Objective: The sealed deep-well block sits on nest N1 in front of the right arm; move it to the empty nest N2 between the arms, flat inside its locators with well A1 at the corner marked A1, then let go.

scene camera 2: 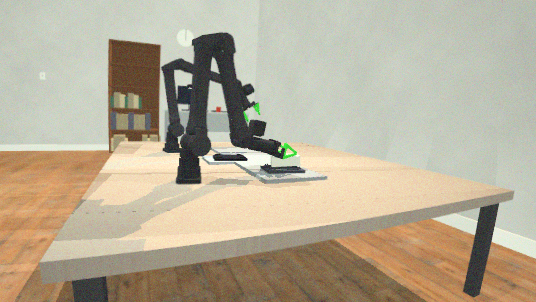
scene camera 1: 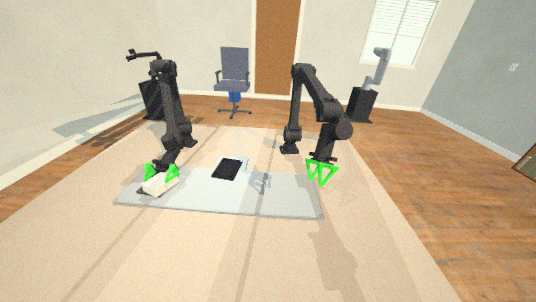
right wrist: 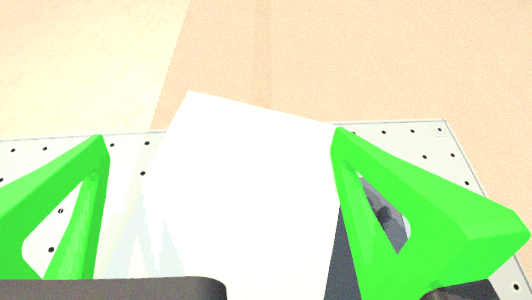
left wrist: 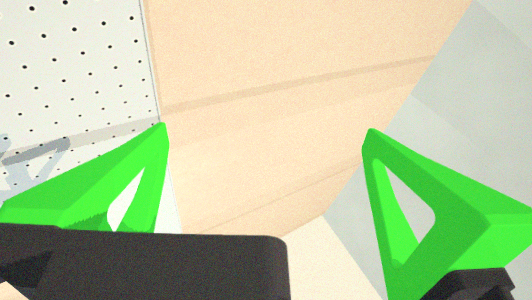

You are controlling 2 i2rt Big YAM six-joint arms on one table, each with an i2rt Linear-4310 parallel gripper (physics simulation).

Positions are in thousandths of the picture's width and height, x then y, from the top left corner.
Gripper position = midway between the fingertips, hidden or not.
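Observation:
White block (right wrist: 463, 652), still resting on a dark nest plate (right wrist: 736, 735). Left wrist view does not show the white block, hidden by the left gripper. The right gripper (right wrist: 416, 475) grips the white block. The left gripper (scene camera 1: 589, 604) (left wrist: 503, 452) is open and holds nothing.

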